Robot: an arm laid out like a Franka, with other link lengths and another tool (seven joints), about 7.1 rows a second.
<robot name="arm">
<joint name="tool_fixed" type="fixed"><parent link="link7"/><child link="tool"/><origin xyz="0.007 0.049 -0.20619" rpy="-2.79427 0 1.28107"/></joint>
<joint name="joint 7" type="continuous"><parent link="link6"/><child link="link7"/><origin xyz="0.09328 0 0"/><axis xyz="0 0 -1"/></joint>
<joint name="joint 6" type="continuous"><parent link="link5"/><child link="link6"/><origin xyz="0 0 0"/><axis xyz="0 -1 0"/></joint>
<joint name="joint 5" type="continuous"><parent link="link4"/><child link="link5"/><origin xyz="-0.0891 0 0.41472"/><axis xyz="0 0 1"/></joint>
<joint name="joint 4" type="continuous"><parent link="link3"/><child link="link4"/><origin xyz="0.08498 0 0"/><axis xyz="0 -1 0"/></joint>
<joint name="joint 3" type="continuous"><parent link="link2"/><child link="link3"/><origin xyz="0 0 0.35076"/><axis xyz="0 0 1"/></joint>
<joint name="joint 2" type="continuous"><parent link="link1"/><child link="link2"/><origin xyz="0 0 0"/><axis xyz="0 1 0"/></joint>
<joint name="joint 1" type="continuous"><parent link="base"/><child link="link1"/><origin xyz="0 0 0.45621"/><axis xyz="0 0 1"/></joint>
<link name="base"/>
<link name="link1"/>
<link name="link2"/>
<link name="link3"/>
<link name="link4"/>
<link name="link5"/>
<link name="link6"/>
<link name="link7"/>
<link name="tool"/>
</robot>
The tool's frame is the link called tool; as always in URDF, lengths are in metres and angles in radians. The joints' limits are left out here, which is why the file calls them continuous.
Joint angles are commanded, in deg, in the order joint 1, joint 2, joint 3, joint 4, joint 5, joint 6, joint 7. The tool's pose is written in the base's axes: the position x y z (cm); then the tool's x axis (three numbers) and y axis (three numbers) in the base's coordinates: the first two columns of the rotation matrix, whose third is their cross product. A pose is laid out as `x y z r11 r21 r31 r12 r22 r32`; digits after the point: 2 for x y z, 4 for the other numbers.
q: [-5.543 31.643 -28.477 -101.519 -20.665 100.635 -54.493]
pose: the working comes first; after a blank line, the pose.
Where each joint sits with the arm in this pose, in the base's axes (m; each line is computed from the numbers above, not from the rounded line before):
joint 1: 0.0000 0.0000 0.4562
joint 2: 0.0000 0.0000 0.4562
joint 3: 0.1832 -0.0178 0.7548
joint 4: 0.2425 -0.0642 0.7156
joint 5: 0.5413 -0.2964 0.5239
joint 6: 0.5413 -0.2964 0.5239
joint 7: 0.6079 -0.3421 0.4773
the tool: 0.4538 -0.3456 0.3317

45.38 -34.56 33.17 -0.2593 0.9621 -0.0847 0.4368 0.0386 -0.8988
